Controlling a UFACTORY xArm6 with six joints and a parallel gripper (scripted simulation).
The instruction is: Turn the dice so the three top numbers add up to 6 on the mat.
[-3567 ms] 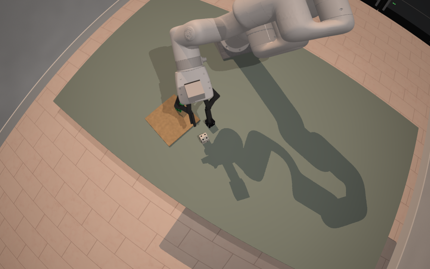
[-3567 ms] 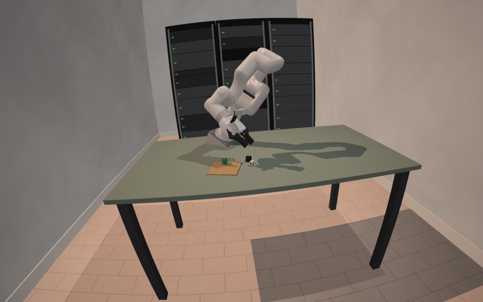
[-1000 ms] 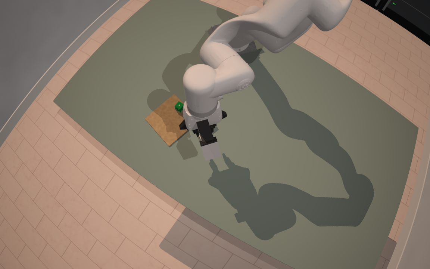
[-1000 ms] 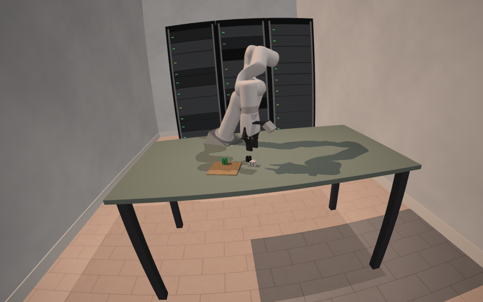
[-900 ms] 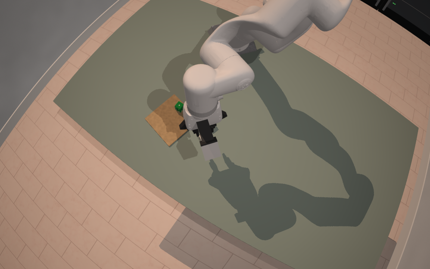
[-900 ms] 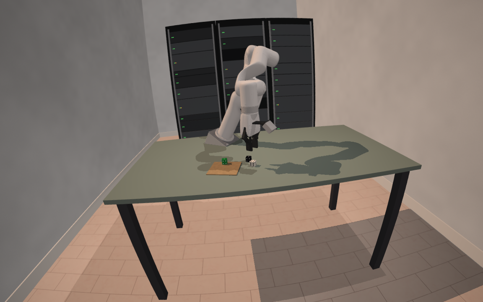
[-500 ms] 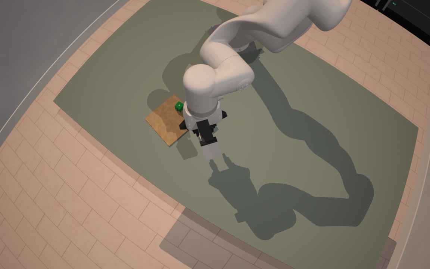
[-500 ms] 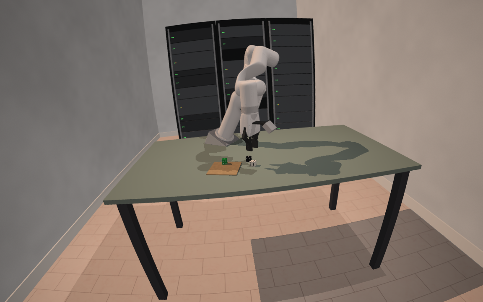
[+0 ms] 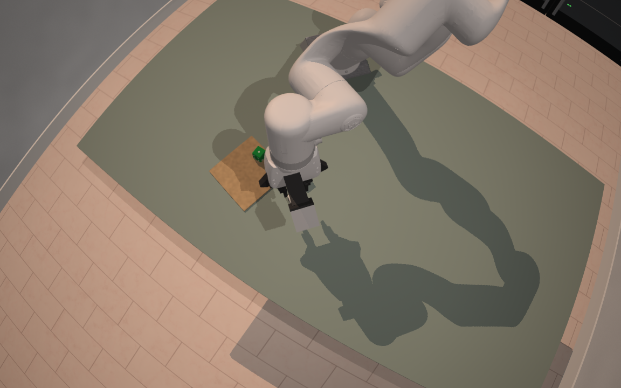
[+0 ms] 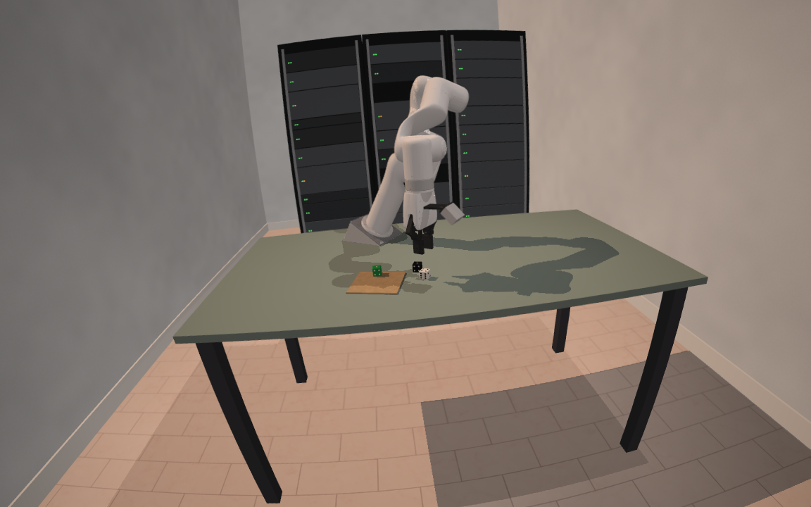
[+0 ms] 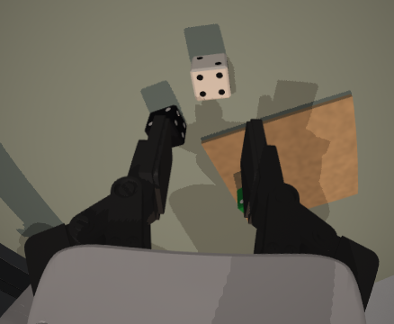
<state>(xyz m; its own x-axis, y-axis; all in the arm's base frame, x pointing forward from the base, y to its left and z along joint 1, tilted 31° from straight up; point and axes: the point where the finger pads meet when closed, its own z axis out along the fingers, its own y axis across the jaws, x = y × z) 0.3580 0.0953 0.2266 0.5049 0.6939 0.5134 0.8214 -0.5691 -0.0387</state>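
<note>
Now: the white die 9 cm below my hand. Also, from my hand: black die (5 cm behind, 2 cm to the right, 9 cm below); brown mat (2 cm ahead, 13 cm to the right, 10 cm below); green die (3 cm behind, 14 cm to the right, 8 cm below).
</note>
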